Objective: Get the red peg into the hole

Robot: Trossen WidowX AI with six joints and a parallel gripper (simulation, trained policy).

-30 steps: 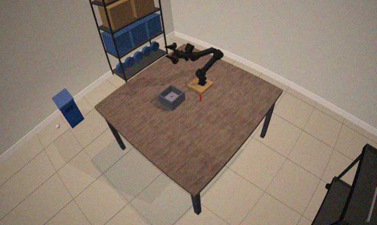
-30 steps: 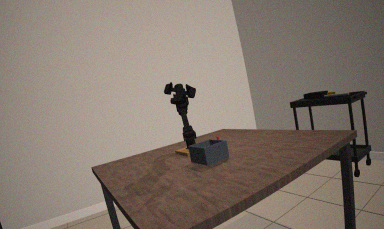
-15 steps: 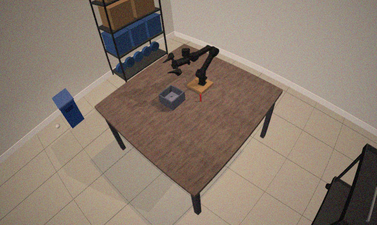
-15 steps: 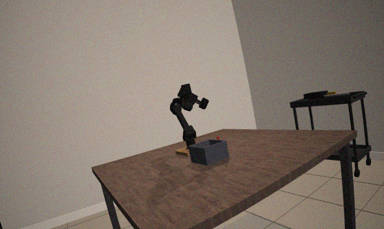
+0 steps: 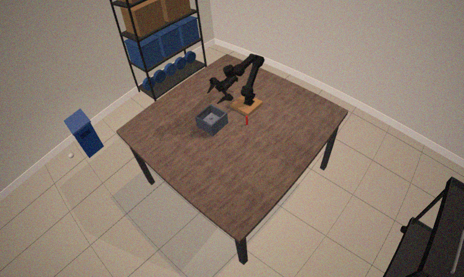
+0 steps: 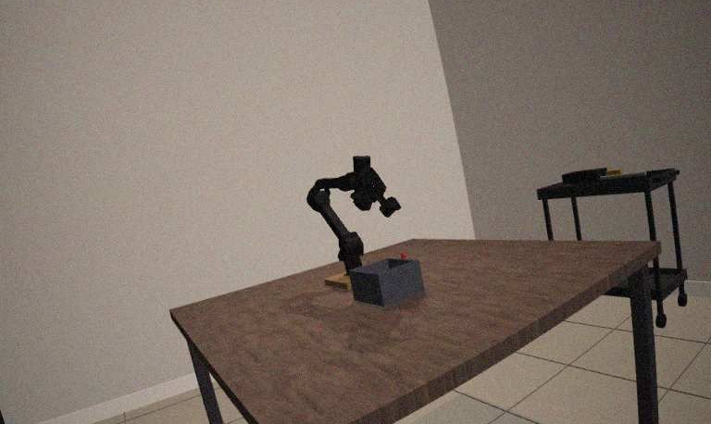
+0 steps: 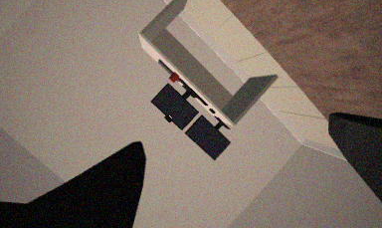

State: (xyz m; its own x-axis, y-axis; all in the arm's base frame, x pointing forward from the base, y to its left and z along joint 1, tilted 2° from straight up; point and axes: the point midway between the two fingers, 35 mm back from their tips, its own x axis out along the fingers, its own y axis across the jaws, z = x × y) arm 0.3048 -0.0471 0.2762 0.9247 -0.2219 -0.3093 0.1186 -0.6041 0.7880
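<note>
Right now my gripper tip is 150 mm past the red peg, 150 mm to the right of it and 250 mm above it. From my gripper tip the other things lie so: plate: 30 mm behind, 60 mm to the right, 250 mm below; blue-grey box: 30 mm behind, 60 mm to the right, 270 mm below.
</note>
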